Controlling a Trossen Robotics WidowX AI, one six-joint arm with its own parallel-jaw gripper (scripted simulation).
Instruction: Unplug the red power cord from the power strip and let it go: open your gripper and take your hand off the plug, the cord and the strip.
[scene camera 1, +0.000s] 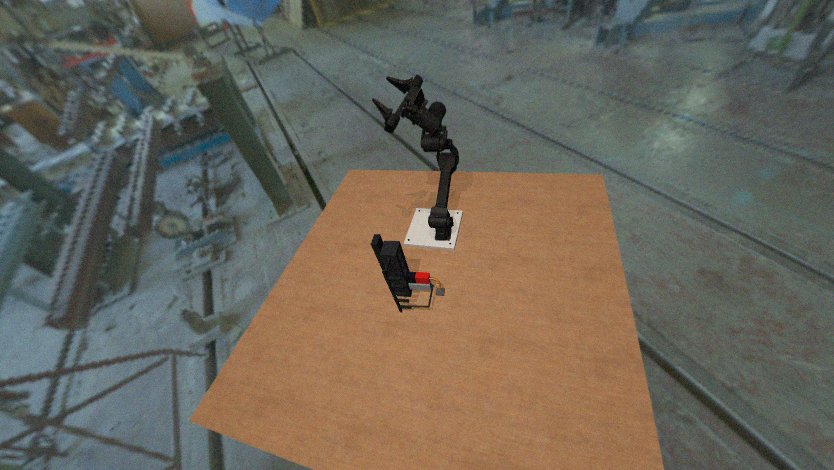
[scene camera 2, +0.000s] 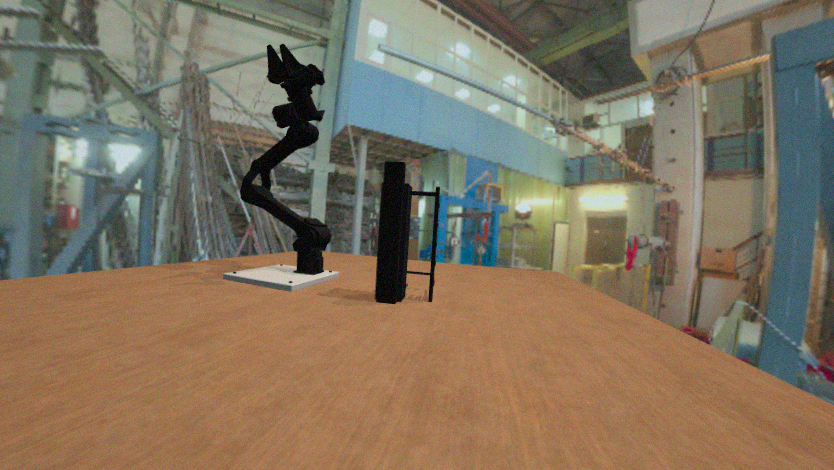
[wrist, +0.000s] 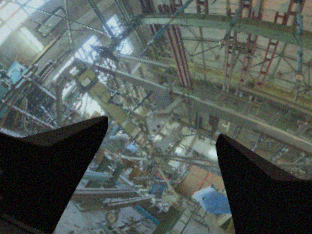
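Scene camera 1 shows my gripper, and so does the wrist view. The gripper is open, holding nothing. A black power strip is in view as well.
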